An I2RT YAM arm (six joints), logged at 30 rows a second.
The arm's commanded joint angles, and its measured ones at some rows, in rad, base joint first. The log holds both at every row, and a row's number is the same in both.
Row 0, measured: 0.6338, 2.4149, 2.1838, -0.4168, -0.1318, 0.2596
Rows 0 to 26, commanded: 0.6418, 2.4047, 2.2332, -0.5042, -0.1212, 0.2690; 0.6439, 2.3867, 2.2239, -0.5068, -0.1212, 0.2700; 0.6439, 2.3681, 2.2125, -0.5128, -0.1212, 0.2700; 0.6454, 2.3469, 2.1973, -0.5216, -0.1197, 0.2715; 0.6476, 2.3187, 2.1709, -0.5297, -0.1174, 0.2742; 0.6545, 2.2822, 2.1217, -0.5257, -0.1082, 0.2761; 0.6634, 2.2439, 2.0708, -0.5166, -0.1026, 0.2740; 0.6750, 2.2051, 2.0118, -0.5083, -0.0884, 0.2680; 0.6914, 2.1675, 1.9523, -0.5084, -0.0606, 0.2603; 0.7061, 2.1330, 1.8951, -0.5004, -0.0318, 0.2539; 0.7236, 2.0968, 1.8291, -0.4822, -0.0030, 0.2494; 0.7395, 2.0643, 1.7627, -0.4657, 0.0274, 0.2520; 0.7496, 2.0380, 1.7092, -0.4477, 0.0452, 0.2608; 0.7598, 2.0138, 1.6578, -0.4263, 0.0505, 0.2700; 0.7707, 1.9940, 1.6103, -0.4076, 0.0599, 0.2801; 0.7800, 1.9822, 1.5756, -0.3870, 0.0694, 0.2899; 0.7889, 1.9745, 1.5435, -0.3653, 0.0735, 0.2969; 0.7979, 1.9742, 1.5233, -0.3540, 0.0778, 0.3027; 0.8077, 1.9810, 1.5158, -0.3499, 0.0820, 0.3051; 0.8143, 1.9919, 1.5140, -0.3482, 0.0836, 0.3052; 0.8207, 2.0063, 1.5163, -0.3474, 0.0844, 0.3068; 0.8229, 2.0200, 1.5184, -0.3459, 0.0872, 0.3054; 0.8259, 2.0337, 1.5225, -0.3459, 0.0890, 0.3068; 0.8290, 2.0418, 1.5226, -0.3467, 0.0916, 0.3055; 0.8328, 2.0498, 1.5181, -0.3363, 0.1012, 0.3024; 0.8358, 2.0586, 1.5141, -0.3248, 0.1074, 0.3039; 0.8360, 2.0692, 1.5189, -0.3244, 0.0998, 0.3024
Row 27, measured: 0.8257, 2.0365, 1.5238, -0.3565, 0.0719, 0.2901
